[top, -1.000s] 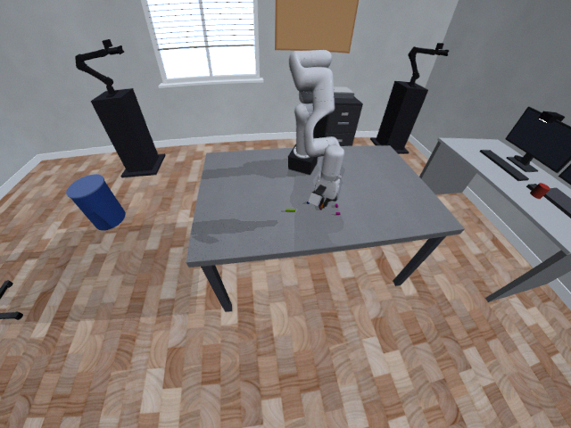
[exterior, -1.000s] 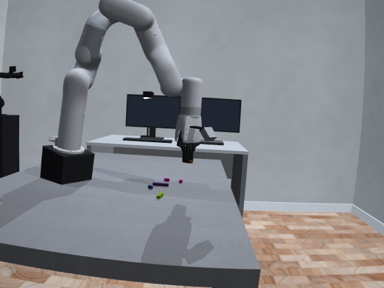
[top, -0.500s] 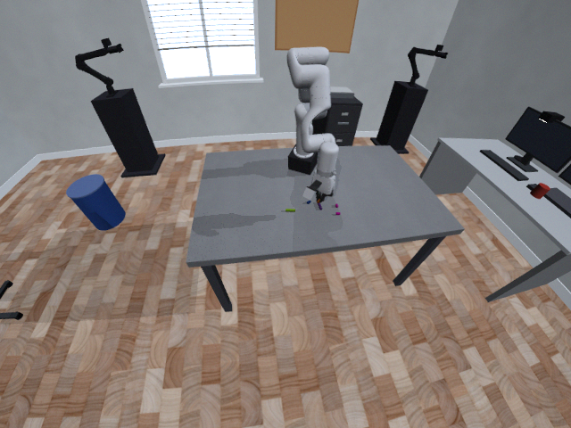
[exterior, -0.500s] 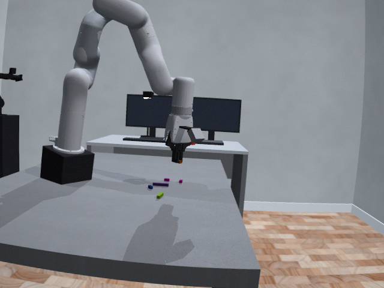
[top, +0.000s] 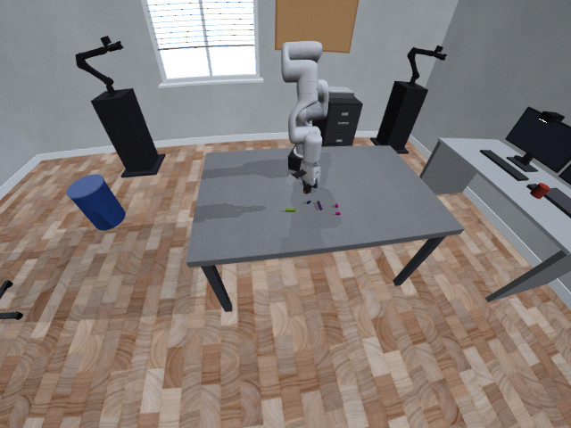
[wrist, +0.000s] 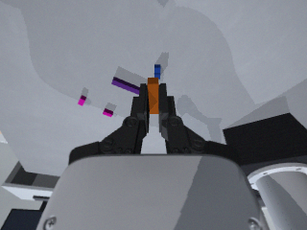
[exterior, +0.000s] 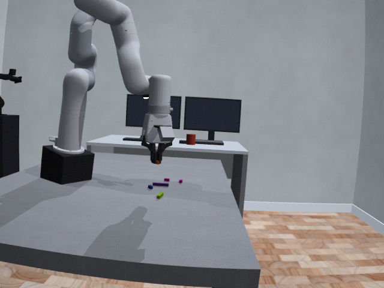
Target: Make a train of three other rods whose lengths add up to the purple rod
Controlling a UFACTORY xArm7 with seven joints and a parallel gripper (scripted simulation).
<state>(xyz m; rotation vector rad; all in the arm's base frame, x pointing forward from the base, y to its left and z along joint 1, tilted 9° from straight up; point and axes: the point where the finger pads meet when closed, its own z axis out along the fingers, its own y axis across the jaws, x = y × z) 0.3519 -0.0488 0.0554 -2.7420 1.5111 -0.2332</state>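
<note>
My hand is 11 cm above the purple rod, 8 cm to the right of it and 1 cm short of it. Also, from my hand: lime rod 11 cm below, 8 cm to the right, 3 cm ahead; orange rod 2 cm below.
</note>
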